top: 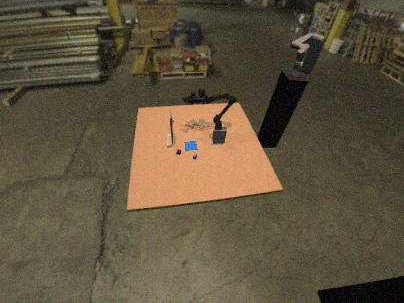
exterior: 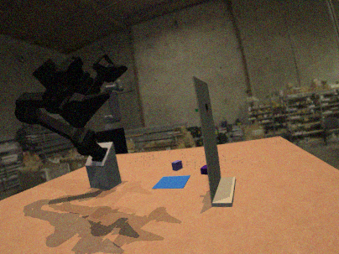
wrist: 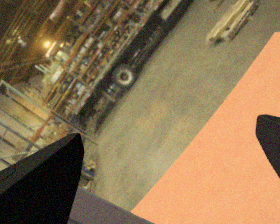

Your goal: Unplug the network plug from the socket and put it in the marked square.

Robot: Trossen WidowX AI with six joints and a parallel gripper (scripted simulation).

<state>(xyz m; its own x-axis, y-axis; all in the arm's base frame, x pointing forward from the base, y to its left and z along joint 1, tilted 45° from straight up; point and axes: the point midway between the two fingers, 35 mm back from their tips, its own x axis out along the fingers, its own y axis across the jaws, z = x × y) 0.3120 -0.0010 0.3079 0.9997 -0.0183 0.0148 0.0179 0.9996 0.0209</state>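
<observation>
My gripper tip is now 9 cm short of the green network plug, 23 cm to the right of it and 8 cm above it. From my gripper tip the other things lie so: blue marked square (9 cm behind, 30 cm to the left, 34 cm below); then grey upright panel (11 cm ahead, 23 cm to the left, 18 cm below).
</observation>
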